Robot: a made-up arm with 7 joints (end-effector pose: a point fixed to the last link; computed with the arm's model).
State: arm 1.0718 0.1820 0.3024 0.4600 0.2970 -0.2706 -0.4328
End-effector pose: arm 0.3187 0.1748 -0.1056 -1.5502 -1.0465 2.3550
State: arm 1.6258 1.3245 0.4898 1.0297 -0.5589 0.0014 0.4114
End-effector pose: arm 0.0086 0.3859 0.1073 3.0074 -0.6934 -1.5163
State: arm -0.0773 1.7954 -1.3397 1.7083 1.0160 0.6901 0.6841
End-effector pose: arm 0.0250 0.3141 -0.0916 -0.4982 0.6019 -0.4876
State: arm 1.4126 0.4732 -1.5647 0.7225 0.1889 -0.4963 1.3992
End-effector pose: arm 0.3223 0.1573 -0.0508 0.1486 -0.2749 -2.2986
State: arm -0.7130 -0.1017 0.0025 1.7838 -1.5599 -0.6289 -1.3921
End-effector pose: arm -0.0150 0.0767 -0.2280 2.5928 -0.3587 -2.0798
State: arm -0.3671 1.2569 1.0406 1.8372 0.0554 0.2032 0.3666
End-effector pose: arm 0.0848 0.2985 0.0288 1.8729 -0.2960 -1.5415
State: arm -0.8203 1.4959 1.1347 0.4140 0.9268 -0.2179 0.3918
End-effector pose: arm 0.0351 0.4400 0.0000 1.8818 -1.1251 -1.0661
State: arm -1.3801 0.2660 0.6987 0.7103 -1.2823 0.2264 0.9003
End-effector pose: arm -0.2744 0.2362 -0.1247 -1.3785 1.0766 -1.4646
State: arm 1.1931 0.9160 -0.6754 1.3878 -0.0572 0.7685 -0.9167
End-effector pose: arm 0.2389 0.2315 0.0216 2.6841 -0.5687 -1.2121
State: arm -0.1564 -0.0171 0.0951 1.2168 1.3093 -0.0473 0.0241
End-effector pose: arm 0.0892 0.1031 -0.2794 -1.0789 -0.2490 1.5794
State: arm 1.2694 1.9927 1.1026 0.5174 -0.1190 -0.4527 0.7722
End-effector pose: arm -0.1761 0.3756 0.0877 -3.1264 -0.3624 -1.5371
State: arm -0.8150 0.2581 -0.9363 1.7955 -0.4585 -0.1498 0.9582
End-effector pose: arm -0.0924 0.0343 -0.1991 -1.2795 -1.2821 -0.7584
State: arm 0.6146 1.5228 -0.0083 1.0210 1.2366 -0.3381 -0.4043
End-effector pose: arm 0.1067 0.3813 0.0573 -2.6778 -0.7472 -2.5748
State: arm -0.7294 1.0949 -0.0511 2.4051 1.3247 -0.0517 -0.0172
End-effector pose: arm 0.0345 0.1893 -0.1033 -1.2558 -0.9293 0.5981
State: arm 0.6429 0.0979 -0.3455 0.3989 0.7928 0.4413 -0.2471
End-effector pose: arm 0.2469 0.1101 -0.2437 -0.1953 -0.4832 0.4242
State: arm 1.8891 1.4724 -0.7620 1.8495 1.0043 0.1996 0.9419
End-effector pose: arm 0.0740 0.2592 0.1276 1.6725 -0.3899 -2.5680
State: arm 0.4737 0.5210 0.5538 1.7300 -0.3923 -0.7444 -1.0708
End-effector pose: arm 0.1642 0.2534 -0.0607 -2.4623 0.0859 -2.1343
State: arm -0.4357 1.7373 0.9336 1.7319 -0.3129 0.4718 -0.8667
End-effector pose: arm 0.1349 0.2642 0.0937 3.1122 0.2314 -1.2123
